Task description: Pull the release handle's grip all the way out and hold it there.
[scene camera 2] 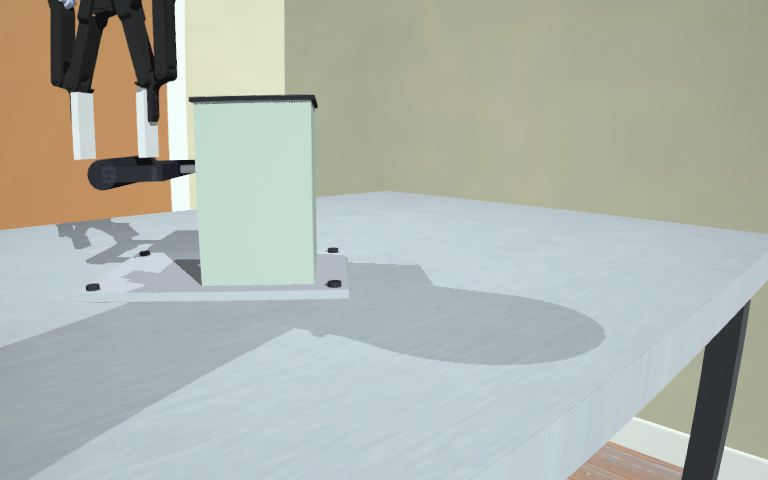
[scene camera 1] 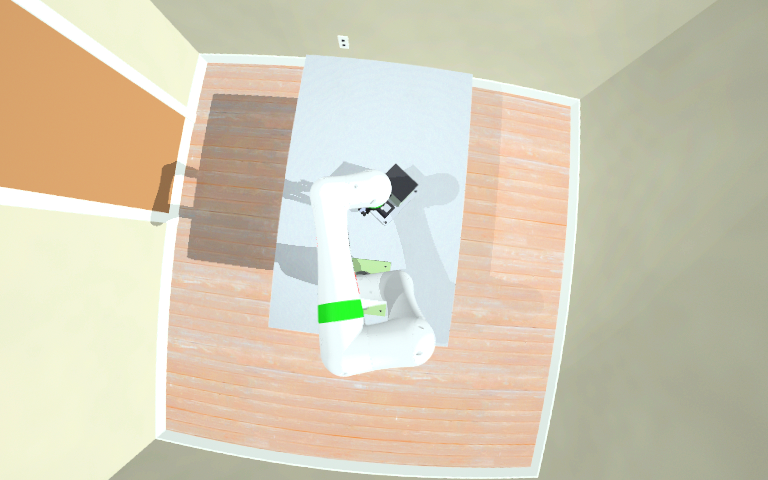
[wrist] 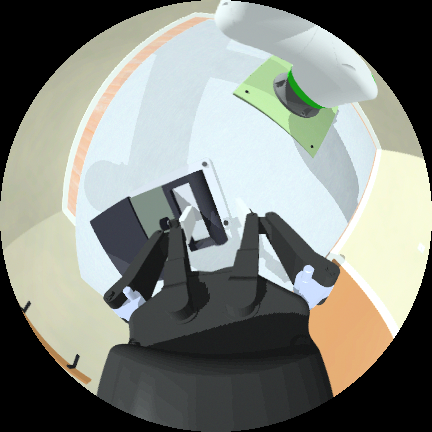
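Observation:
The release handle's dark grip (scene camera 1: 387, 216) (scene camera 2: 103, 174) (wrist: 209, 199) is a flat, framed loop with a thick outer bar. It sticks out sideways from a pale green housing (scene camera 2: 254, 192) (wrist: 150, 206) with a dark lid (scene camera 1: 403, 183). A short grey rod (scene camera 2: 186, 168) shows between grip and housing. My gripper (scene camera 1: 365, 211) (scene camera 2: 116, 156) (wrist: 214, 210) is open and empty, pointing down. In scene camera 2 its white fingertips are at or just above the grip's top edge. In the wrist view the outer bar lies between the fingers, one tip overlapping the loop's opening. Contact cannot be told.
The housing stands on a bolted white base plate (scene camera 2: 237, 293) (wrist: 218, 186) on the grey table (scene camera 1: 385, 113) (scene camera 2: 509, 243). The arm's green mounting plate (scene camera 1: 370, 265) (wrist: 260, 82) is behind the handle. The white arm (scene camera 1: 334, 243) reaches over the table and hides part of the housing from above.

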